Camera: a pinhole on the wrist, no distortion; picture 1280 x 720 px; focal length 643.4 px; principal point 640.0 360.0 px. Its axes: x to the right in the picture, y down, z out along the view. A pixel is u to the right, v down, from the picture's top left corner.
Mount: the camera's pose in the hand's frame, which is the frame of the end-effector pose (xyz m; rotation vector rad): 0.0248 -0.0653 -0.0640 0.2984 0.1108 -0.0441
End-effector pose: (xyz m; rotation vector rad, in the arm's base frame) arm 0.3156 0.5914 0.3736 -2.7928 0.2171 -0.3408
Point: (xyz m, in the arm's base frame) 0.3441 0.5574 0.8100
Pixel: behind the camera
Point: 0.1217 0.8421 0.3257
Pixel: outside the picture
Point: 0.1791 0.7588 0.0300
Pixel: 61.1 615.8
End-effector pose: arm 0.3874 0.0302 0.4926 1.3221 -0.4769 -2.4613
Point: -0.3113 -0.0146 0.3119
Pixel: 1110.3 517.7
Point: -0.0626 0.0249 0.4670
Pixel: 914.3 582.6
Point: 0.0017 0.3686 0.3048
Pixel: 850.4 22.3
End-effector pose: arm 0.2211 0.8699 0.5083 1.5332 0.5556 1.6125
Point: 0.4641 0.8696 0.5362
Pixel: 584.5 616.6
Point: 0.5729 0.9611 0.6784
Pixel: 851.0 662.5
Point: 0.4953 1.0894 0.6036
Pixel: 1032.4 455.5
